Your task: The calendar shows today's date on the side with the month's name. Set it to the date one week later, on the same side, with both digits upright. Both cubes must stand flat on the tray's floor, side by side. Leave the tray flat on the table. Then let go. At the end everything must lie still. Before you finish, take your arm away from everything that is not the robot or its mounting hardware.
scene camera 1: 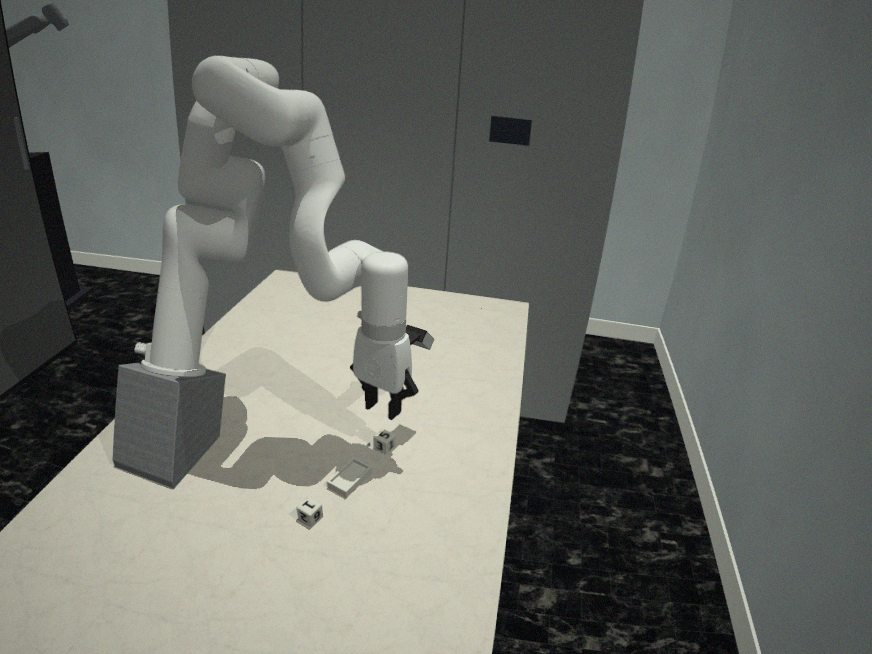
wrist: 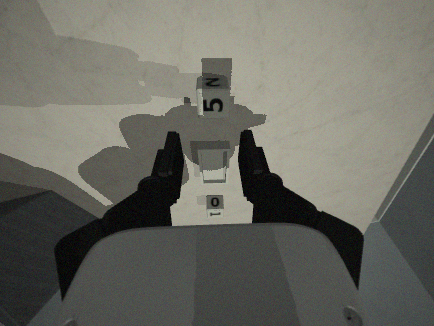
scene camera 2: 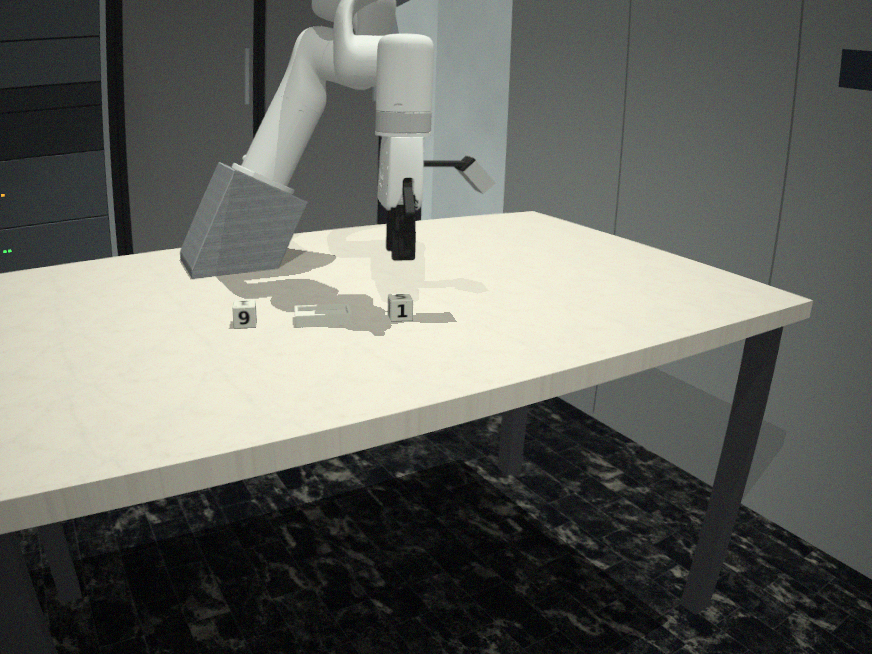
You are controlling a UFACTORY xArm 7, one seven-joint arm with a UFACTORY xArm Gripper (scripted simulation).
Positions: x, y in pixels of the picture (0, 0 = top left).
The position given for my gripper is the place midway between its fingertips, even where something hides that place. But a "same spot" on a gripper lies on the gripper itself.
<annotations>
my gripper: scene camera 1; wrist 210, 145; scene camera 2
tray: scene camera 1; wrist; scene camera 2 321, 316
same spot on tray: [scene camera 1: 347, 479] = [wrist: 214, 168]
same spot on my gripper: [scene camera 2: 403, 228] = [scene camera 1: 400, 400]
</annotations>
